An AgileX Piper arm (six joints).
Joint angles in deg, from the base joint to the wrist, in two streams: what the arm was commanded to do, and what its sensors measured. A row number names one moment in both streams.
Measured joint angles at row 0:
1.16, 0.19, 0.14, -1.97, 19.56, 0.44
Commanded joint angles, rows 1 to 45:
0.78, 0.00, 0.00, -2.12, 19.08, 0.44
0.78, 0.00, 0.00, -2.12, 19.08, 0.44
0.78, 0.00, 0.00, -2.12, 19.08, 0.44
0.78, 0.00, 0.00, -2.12, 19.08, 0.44
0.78, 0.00, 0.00, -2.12, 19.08, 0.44
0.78, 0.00, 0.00, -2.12, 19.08, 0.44
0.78, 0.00, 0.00, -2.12, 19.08, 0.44
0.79, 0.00, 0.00, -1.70, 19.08, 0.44
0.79, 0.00, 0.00, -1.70, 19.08, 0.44
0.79, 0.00, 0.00, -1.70, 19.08, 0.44
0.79, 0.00, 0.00, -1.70, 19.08, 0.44
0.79, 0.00, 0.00, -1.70, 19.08, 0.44
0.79, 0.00, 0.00, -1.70, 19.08, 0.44
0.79, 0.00, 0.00, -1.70, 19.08, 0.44
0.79, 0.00, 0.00, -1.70, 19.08, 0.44
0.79, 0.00, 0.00, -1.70, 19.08, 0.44
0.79, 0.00, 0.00, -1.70, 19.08, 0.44
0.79, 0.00, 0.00, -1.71, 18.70, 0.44
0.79, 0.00, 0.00, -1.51, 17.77, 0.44
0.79, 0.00, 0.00, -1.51, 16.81, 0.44
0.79, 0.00, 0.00, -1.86, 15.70, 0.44
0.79, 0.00, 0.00, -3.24, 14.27, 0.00
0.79, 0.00, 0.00, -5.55, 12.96, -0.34
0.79, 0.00, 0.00, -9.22, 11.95, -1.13
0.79, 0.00, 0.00, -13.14, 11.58, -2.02
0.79, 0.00, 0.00, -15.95, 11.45, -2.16
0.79, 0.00, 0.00, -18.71, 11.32, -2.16
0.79, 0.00, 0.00, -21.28, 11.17, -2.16
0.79, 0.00, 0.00, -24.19, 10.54, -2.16
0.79, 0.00, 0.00, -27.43, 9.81, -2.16
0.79, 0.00, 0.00, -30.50, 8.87, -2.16
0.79, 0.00, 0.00, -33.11, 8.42, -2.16
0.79, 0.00, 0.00, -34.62, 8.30, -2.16
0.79, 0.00, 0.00, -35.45, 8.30, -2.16
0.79, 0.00, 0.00, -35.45, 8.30, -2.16
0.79, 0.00, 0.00, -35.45, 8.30, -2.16
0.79, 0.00, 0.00, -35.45, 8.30, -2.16
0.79, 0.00, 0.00, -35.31, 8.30, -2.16
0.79, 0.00, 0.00, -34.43, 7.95, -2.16
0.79, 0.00, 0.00, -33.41, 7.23, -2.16
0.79, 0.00, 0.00, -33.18, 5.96, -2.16
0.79, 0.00, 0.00, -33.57, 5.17, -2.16
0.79, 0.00, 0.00, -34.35, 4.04, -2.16
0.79, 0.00, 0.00, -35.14, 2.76, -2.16
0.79, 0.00, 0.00, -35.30, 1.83, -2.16
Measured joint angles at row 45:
1.16, 0.19, 0.14, -33.98, 6.18, -1.84
